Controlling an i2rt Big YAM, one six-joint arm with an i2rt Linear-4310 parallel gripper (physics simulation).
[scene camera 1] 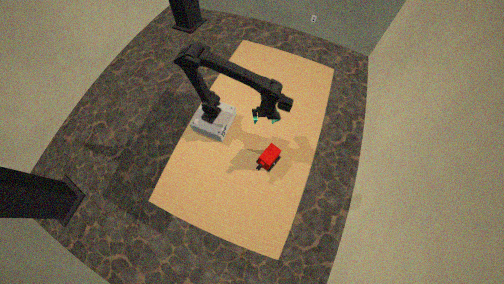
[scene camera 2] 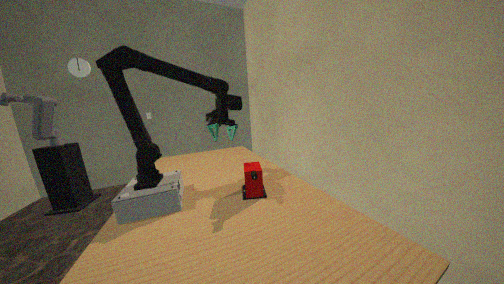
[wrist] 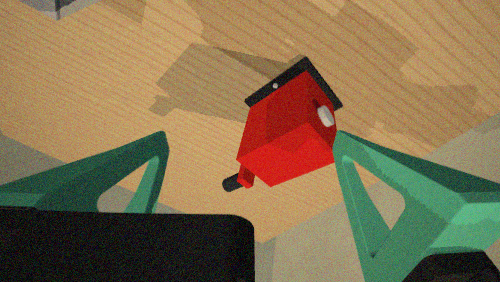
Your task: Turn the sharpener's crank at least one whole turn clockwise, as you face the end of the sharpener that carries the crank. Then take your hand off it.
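The red sharpener stands upright on a thin black base on the table. Its crank shows in the wrist view as a short red arm with a black handle, at the lower left of the body; the black handle also shows in scene camera 1 and on the near face in scene camera 2. A pale round disc is on its right side in the wrist view. My gripper is open and empty, with green fingers pointing down, well above the table and apart from the sharpener.
The grey base box of the arm stands at the edge of the wooden table. A wall rises past the table's right side in scene camera 2. Dark pedestals stand away from the table.
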